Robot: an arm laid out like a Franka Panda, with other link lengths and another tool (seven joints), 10 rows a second.
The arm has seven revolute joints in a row. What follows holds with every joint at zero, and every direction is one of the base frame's.
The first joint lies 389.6 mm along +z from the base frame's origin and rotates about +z.
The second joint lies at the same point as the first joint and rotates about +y.
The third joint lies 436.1 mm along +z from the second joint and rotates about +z.
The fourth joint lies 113 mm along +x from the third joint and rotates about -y.
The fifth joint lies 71 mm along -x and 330.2 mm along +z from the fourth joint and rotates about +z.
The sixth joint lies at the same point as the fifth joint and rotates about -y.
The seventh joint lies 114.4 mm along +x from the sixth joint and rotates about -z.
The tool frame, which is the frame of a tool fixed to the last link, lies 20 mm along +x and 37 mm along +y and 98.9 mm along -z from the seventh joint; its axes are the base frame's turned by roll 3.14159, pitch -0.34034 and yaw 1.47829 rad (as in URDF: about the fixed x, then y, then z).
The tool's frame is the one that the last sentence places.
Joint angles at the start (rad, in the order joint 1, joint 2, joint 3, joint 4, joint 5, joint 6, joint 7):
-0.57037 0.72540 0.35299 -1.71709 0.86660 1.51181 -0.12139
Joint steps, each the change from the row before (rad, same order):
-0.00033 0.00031 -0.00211 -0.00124 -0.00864 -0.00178 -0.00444
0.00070 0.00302 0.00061 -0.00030 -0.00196 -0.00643 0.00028
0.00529 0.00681 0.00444 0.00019 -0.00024 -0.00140 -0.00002
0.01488 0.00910 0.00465 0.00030 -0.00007 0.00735 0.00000
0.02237 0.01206 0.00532 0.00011 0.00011 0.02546 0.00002
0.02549 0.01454 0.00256 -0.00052 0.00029 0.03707 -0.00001
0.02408 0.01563 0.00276 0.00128 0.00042 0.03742 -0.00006
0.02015 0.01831 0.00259 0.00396 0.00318 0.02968 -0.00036
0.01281 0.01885 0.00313 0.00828 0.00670 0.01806 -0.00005
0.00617 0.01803 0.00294 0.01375 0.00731 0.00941 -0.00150
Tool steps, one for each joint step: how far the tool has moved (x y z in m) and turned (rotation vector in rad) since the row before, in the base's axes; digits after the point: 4 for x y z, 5 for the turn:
-0.0015 -0.0009 -0.0014 -0.00422 -0.00114 0.00670
-0.0008 0.0017 -0.0018 0.00511 0.00506 0.00670
0.0005 0.0063 -0.0033 0.00692 0.00442 0.00962
0.0021 0.0121 -0.0051 0.00224 0.00331 0.01362
0.0041 0.0158 -0.0078 -0.00824 -0.00043 0.01000
0.0045 0.0154 -0.0106 -0.01648 -0.00106 0.00388
0.0045 0.0144 -0.0107 -0.01657 -0.00228 0.00201
0.0040 0.0123 -0.0111 -0.00902 0.00037 0.00016
0.0039 0.0082 -0.0094 0.00067 0.00181 -0.00354
0.0046 0.0036 -0.0068 0.00589 -0.00180 -0.00670

